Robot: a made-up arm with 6 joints.
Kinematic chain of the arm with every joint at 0, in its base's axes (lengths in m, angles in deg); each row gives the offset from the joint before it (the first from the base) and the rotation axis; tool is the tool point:
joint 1: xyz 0 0 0.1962 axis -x
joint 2: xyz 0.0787 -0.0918 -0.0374 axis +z
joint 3: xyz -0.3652 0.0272 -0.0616 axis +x
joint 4: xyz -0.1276 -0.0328 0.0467 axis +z
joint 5: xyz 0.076 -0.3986 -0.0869 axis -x
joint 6: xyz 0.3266 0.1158 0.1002 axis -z
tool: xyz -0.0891 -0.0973 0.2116
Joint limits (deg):
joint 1: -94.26..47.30
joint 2: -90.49..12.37
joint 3: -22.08..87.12
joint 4: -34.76..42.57
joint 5: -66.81..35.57
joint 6: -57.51..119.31
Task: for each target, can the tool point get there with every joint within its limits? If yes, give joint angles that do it. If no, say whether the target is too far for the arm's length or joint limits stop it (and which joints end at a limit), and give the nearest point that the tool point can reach.
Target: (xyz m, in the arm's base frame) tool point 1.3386 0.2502 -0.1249
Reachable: no: joint limits stop it (at a limit: joint 1, joint 2, joint 5, joint 6) | nearest point 0.4131 0.1818 -0.0576 | short by 0.930 m
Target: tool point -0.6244 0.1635 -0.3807
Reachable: yes | joints -59.49 -30.90 40.29 -19.90 -56.81 18.91
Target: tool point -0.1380 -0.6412 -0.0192
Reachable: yes | joints 20.38 2.58 64.25 -21.46 15.38 -44.04
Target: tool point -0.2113 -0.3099 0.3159
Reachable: yes | joints 13.28 -13.83 19.41 -15.81 6.53 98.67
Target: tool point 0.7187 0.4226 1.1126
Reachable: no: joint limits stop it (at a limit: joint 1, joint 2, joint 3, joint 5, joint 6) | nearest point 0.1998 0.0261 0.6828 | short by 0.782 m
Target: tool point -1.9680 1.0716 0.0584
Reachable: no: too far | nearest point -0.8061 0.5323 0.0895 | short by 1.281 m
